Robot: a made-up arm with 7 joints. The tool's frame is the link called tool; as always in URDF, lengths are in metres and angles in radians.
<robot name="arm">
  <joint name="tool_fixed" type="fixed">
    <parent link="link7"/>
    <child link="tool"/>
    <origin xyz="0 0 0" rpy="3.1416 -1.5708 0"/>
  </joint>
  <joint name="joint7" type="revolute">
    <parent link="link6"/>
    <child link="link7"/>
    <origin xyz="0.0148 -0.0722 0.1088"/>
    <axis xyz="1 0 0"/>
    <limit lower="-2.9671" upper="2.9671"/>
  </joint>
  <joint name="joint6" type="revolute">
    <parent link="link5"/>
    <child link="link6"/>
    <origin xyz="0 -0.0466 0.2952"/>
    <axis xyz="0 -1 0"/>
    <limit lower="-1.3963" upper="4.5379"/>
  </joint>
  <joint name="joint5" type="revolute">
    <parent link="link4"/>
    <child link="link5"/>
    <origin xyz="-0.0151 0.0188 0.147"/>
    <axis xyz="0 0 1"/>
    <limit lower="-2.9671" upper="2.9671"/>
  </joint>
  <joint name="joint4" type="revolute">
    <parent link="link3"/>
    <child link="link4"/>
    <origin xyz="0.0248 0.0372 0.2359"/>
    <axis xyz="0 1 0"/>
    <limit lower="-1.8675" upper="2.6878"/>
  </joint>
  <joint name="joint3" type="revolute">
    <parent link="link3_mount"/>
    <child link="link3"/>
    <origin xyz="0 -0.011 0.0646"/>
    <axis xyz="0 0 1"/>
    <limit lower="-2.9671" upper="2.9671"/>
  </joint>
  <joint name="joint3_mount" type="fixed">
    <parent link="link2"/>
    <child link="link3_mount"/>
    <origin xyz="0 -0.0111 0.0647"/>
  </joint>
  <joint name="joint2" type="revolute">
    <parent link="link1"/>
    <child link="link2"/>
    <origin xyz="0 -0.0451 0.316"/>
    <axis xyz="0 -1 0"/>
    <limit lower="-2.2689" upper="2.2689"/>
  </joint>
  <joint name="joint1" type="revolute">
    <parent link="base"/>
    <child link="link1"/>
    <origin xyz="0 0 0.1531"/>
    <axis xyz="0 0 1"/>
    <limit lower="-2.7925" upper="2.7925"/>
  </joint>
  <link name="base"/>
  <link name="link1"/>
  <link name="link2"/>
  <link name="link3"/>
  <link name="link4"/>
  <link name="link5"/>
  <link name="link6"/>
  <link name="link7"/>
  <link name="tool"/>
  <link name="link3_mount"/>
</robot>
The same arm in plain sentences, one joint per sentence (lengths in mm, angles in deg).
The arm has seven revolute joints in a row. What follows holds with every joint at zero, and every direction is one of the base frame's.
Joint 1 lies 153.1 mm along +z from the base frame's origin and rotates about +z, from -160 to 160 deg.
Joint 2 lies 45.1 mm along -y and 316 mm along +z from joint 1 and rotates about -y, from -130 to 130 deg.
Joint 3 lies 22.1 mm along -y and 129.3 mm along +z from joint 2 and rotates about +z, from -170 to 170 deg.
Joint 4 lies 24.8 mm along +x and 37.2 mm along +y and 235.9 mm along +z from joint 3 and rotates about +y, from -107 to 154 deg.
Joint 5 lies 15.1 mm along -x and 18.8 mm along +y and 147 mm along +z from joint 4 and rotates about +z, from -170 to 170 deg.
Joint 6 lies 46.6 mm along -y and 295.2 mm along +z from joint 5 and rotates about -y, from -80 to 260 deg.
Joint 7 lies 14.8 mm along +x and 72.2 mm along -y and 108.8 mm along +z from joint 6 and rotates about +x, from -170 to 170 deg.
The tool frame, which is the frame that the pose is given for, lies at the same point as joint 7; its axes are the base frame's turned by roll -180, pitch -90 and yaw 0 deg (as in URDF: about the fixed x, then y, then z).

